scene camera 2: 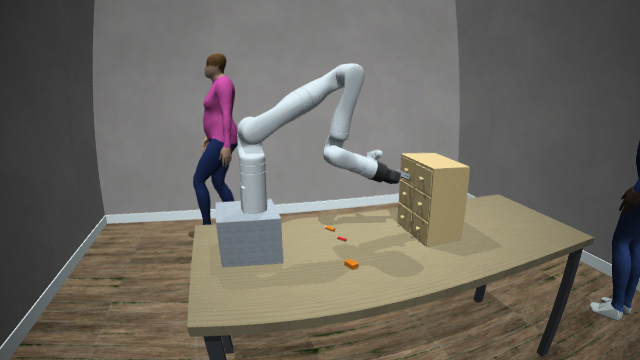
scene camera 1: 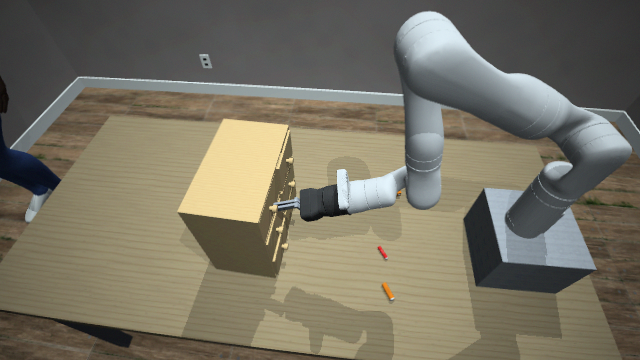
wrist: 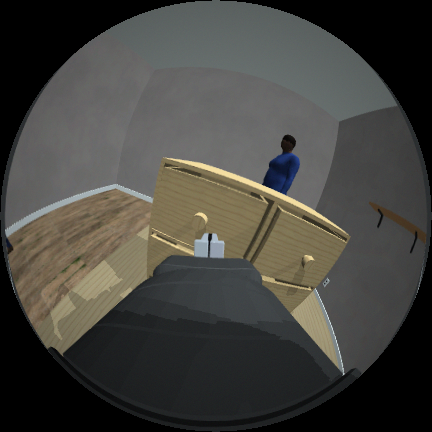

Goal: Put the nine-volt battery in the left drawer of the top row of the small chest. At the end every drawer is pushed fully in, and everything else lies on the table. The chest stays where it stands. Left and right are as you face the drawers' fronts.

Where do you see a small wooden chest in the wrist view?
273,197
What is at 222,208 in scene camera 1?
A small wooden chest.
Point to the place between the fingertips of my gripper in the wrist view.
209,241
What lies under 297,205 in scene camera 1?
My gripper.
